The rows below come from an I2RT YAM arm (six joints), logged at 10 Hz.
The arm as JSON. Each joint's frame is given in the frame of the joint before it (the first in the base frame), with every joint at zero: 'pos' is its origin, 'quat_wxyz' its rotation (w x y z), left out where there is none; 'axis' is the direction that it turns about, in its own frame. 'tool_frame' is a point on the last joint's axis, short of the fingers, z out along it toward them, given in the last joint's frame.
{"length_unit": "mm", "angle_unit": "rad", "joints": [
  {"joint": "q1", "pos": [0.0, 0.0, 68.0], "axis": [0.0, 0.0, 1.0]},
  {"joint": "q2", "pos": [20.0, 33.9, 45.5], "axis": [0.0, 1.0, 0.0]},
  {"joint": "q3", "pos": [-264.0, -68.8, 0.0], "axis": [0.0, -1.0, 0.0]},
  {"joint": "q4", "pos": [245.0, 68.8, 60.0], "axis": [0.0, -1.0, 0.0]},
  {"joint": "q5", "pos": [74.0, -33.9, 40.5], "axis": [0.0, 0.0, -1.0]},
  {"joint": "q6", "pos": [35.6, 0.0, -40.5], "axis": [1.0, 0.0, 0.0]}
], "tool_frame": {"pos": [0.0, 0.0, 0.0], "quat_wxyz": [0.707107, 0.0, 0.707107, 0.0]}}
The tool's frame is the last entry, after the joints.
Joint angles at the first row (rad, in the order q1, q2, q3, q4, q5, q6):
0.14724, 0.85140, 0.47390, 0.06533, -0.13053, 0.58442
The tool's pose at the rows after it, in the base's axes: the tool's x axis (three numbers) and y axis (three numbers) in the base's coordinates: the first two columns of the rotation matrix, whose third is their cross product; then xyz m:
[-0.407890 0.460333 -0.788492 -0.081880 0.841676 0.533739 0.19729 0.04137 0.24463]
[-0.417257 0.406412 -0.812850 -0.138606 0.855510 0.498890 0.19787 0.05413 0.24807]
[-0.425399 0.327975 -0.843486 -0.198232 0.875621 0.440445 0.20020 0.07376 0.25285]
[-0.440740 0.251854 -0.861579 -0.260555 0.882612 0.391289 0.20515 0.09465 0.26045]
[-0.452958 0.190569 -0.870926 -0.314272 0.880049 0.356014 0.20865 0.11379 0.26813]
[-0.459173 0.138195 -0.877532 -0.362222 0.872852 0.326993 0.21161 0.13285 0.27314]
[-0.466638 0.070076 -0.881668 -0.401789 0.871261 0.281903 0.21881 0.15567 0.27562]
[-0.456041 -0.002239 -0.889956 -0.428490 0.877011 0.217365 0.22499 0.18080 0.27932]
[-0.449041 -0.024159 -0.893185 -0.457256 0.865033 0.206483 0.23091 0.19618 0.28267]
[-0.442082 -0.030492 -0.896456 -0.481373 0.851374 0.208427 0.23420 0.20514 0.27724]
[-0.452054 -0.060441 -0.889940 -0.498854 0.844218 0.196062 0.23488 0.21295 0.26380]
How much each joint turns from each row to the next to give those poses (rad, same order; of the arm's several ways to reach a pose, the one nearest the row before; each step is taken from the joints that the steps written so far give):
0.04045, 0.00823, 0.00536, 0.00258, 0.02268, -0.02412
0.06428, 0.01639, 0.01658, 0.00571, 0.02096, -0.03729
0.09559, 0.04133, 0.03591, -0.00073, 0.05428, -0.05232
0.08460, 0.06134, 0.06089, -0.01614, 0.03193, -0.04462
0.07018, 0.05421, 0.06104, -0.02318, 0.02115, -0.03065
0.06402, 0.05565, 0.05233, -0.00968, 0.01983, -0.02363
0.06120, 0.08609, 0.06964, -0.01397, 0.02917, -0.03387
0.06521, 0.08758, 0.08103, -0.02055, 0.05935, -0.04165
0.02663, 0.05700, 0.05312, 0.00543, 0.00042, -0.01242
0.01333, 0.03702, 0.00208, 0.04484, -0.01198, -0.00533
0.01650, 0.03775, -0.01564, 0.03074, -0.00335, -0.00996

